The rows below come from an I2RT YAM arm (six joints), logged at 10 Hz.
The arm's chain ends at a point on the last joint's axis. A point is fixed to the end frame.
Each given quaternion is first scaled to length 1.
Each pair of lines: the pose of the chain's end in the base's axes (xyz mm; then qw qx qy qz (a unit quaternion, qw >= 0)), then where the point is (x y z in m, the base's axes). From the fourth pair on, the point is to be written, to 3 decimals.
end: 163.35, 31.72, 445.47, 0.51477, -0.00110, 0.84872, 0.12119
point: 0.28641 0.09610 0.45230
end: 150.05, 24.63, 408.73, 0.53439, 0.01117, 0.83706, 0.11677
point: 0.27458 0.08520 0.42131
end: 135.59, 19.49, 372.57, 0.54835, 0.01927, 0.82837, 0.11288
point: 0.26093 0.07736 0.38921
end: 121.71, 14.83, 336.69, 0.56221, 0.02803, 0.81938, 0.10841
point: 0.248 0.070 0.357
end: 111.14, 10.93, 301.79, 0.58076, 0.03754, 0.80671, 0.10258
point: 0.238 0.062 0.328
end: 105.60, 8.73, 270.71, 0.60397, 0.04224, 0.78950, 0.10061
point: 0.231 0.058 0.304
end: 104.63, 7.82, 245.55, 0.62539, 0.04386, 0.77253, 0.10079
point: 0.229 0.056 0.286
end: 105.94, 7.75, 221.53, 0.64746, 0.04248, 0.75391, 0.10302
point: 0.227 0.056 0.269
